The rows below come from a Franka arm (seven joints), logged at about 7 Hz.
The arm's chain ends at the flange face. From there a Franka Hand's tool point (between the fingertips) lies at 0.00 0.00 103.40 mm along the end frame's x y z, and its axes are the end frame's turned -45 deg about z.
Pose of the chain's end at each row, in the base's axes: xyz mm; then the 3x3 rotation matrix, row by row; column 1 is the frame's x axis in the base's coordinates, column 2 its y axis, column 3 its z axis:
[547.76 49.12 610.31], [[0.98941 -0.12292 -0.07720], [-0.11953 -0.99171 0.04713], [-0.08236 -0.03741 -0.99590]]
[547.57 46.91 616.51], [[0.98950 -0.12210 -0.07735], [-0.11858 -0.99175 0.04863], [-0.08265 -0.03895 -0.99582]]
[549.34 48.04 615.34], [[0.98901 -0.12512 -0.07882], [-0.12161 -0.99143 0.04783], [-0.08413 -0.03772 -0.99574]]
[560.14 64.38 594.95], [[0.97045 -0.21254 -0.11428], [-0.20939 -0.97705 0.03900], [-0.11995 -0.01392 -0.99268]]
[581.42 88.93 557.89], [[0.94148 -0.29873 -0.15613], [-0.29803 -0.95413 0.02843], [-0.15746 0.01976 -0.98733]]
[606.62 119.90 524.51], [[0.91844 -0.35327 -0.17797], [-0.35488 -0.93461 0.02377], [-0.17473 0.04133 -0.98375]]
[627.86 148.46 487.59], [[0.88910 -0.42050 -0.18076], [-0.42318 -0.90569 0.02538], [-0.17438 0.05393 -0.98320]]
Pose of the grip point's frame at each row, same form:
[539.78 53.99 507.33], [[0.78654 0.61270 -0.07720], [0.61672 -0.78577 0.04713], [-0.03178 -0.08469 -0.99590]]
[539.57 51.94 513.54], [[0.78602 0.61334 -0.07735], [0.61742 -0.78512 0.04863], [-0.03090 -0.08598 -0.99582]]
[541.19 52.99 512.38], [[0.78781 0.61086 -0.07882], [0.61506 -0.78704 0.04783], [-0.03282 -0.08616 -0.99574]]
[548.32 68.41 492.31], [[0.83650 0.53592 -0.11428], [0.54282 -0.83894 0.03900], [-0.07497 -0.09466 -0.99268]]
[565.28 91.87 455.80], [[0.87696 0.45449 -0.15613], [0.46393 -0.88541 0.02843], [-0.12531 -0.09737 -0.98733]]
[588.22 122.36 422.79], [[0.89923 0.39964 -0.17797], [0.40993 -0.91181 0.02377], [-0.15278 -0.09433 -0.98375]]
[609.17 151.08 385.93], [[0.92603 0.33135 -0.18076], [0.34119 -0.93965 0.02538], [-0.16144 -0.08517 -0.98320]]

